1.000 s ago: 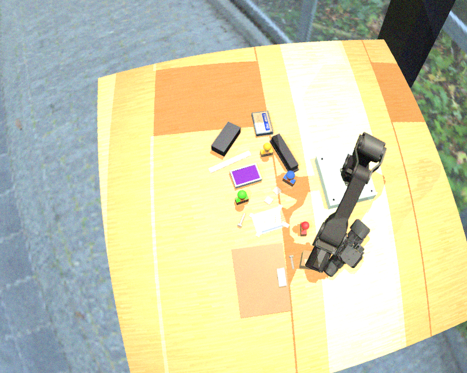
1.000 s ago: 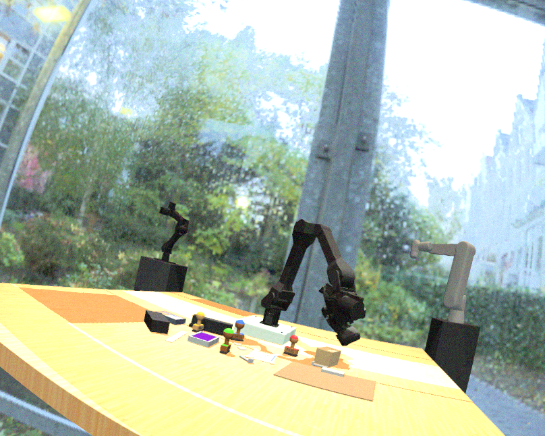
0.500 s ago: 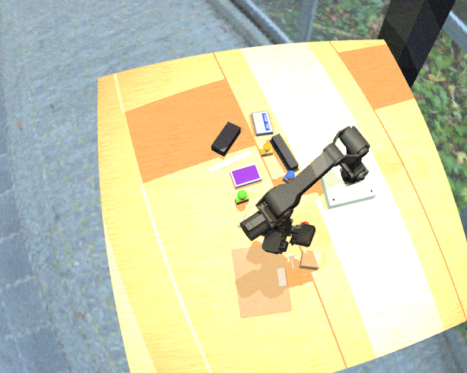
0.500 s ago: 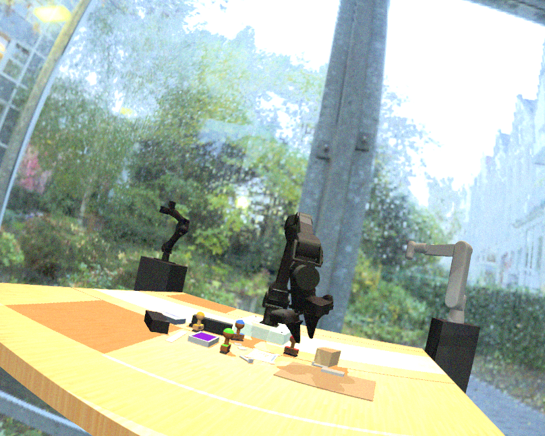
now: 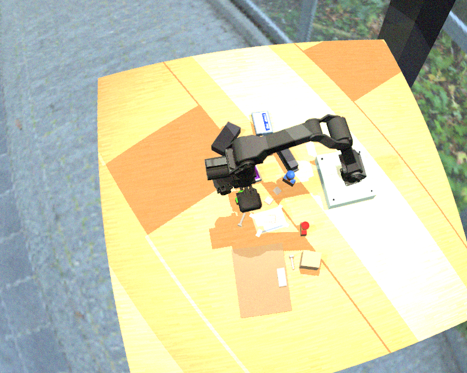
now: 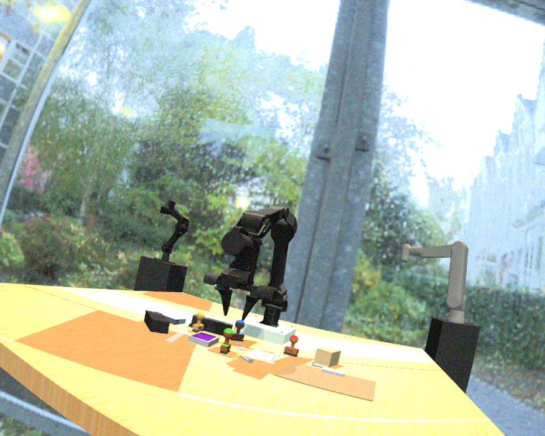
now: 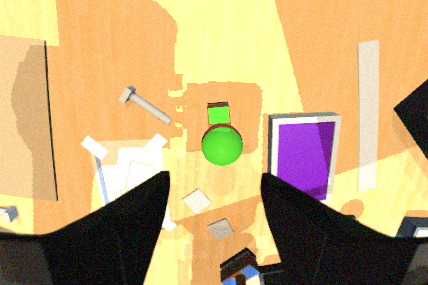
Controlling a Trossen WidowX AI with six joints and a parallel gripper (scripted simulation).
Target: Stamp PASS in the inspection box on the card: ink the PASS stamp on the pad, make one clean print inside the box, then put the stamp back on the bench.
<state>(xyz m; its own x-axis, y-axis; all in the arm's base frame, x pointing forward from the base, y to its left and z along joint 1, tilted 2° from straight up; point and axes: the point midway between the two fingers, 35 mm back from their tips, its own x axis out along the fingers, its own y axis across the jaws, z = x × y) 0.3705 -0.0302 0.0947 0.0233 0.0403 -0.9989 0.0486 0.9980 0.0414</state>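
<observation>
My gripper tip is 80 mm above the green-knobbed stamp and 10 mm to the left of it. Also, from my gripper tip: white card: 100 mm below, 80 mm to the left, 60 mm behind; blue-knobbed stamp: 170 mm behind, 80 mm below, 30 mm to the right; ink pad: 90 mm below, 80 mm to the right, 30 mm behind.
</observation>
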